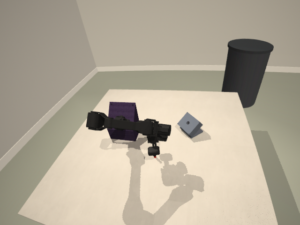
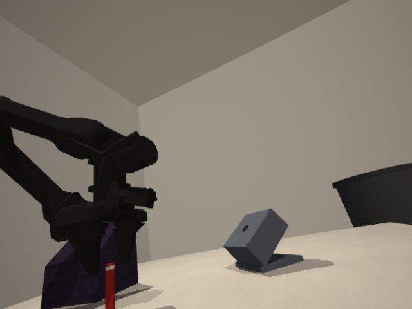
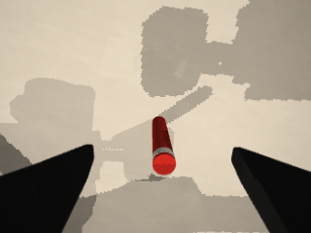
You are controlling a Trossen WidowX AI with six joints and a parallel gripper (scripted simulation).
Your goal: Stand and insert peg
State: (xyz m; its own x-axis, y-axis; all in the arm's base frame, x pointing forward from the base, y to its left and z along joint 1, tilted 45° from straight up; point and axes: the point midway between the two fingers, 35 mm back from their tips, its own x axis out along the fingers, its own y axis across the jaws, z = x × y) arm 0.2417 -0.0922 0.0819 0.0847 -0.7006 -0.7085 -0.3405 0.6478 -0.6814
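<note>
The red peg lies 10 mm below my gripper tip. From my gripper tip the other things lie so: grey sloped panel (180 mm ahead, 270 mm to the left, 10 mm below).
</note>
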